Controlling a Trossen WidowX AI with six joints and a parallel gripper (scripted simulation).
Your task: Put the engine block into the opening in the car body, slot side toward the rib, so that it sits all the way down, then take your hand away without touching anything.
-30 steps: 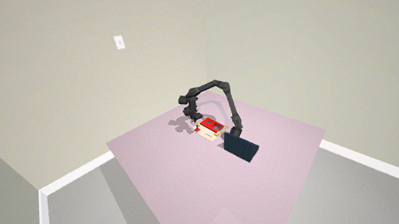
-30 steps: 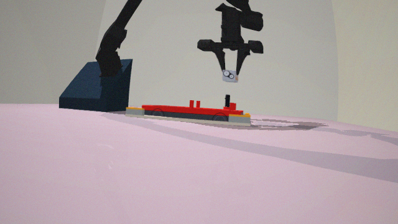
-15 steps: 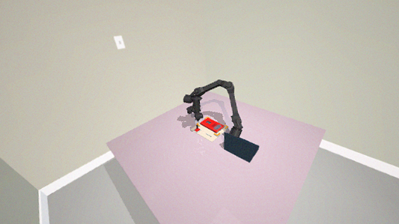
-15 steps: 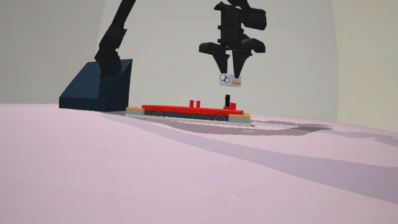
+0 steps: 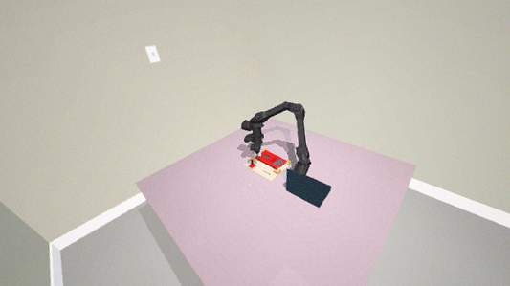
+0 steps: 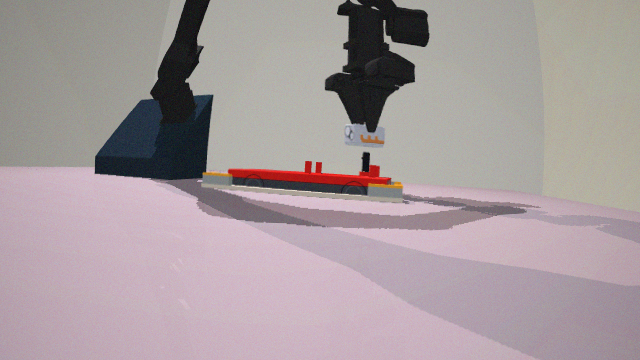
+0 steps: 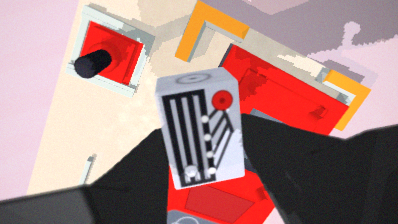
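My gripper tip is 8 cm above the beige plate, 6 cm past it and 3 cm to the left of it. Round my gripper tip: engine block (1 cm below); black peg (6 cm to the left, 5 cm below).
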